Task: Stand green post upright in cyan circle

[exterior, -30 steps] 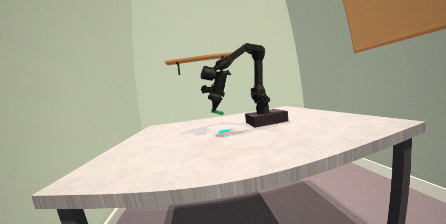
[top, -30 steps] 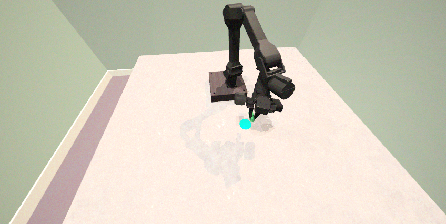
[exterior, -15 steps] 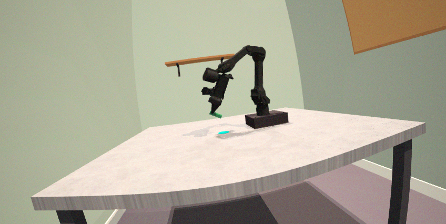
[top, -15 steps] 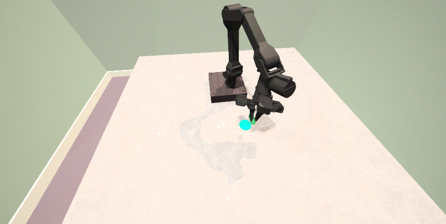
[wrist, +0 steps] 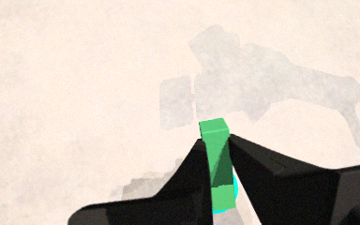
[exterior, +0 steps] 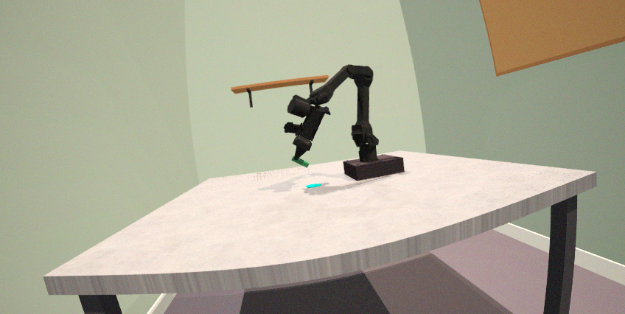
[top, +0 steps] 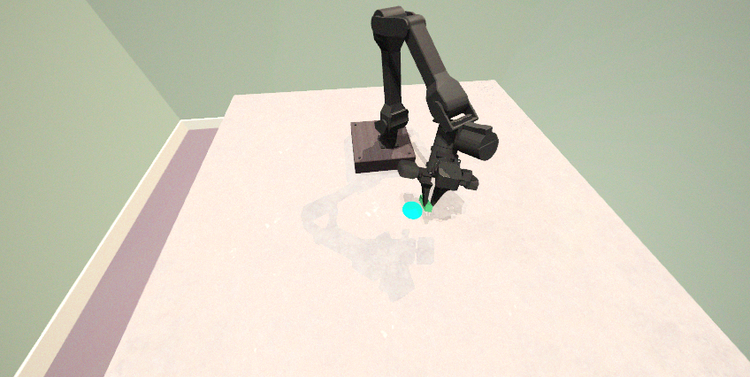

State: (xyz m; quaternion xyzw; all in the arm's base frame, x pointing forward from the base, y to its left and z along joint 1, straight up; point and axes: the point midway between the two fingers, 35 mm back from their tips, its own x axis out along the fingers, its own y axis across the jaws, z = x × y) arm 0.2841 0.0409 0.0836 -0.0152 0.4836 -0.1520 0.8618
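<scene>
My gripper tip is now 110 mm above the cyan circle, 50 mm past it and 10 mm to the left of it. Also, from my gripper tip: green post 20 mm behind, 10 mm below.
</scene>
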